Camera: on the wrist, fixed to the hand. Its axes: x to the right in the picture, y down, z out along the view.
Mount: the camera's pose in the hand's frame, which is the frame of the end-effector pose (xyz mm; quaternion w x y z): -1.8 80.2 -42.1 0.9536 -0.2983 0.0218 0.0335
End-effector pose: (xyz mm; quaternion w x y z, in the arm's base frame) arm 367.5 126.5 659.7 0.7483 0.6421 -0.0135 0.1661
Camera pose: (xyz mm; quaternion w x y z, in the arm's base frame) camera 336.3 176.4 728.6 0.8999 0.3850 -0.0676 0.1934
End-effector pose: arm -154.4 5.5 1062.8 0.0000 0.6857 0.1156 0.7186
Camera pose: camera -183.1 -79.8 1073.0 0.1780 0.6421 -0.1271 0.7347
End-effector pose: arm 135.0 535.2 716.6 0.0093 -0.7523 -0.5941 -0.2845
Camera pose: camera 189.3 495.2 777.1 0.1931 0.7339 0.4563 0.4646
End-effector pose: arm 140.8 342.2 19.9 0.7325 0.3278 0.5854 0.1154
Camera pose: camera 118.2 416.6 66.5 0.7797 0.1112 0.5288 0.3164
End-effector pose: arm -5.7 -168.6 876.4 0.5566 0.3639 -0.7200 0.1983
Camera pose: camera -37.6 -86.3 897.0 0.6484 0.1525 -0.7458 0.0009
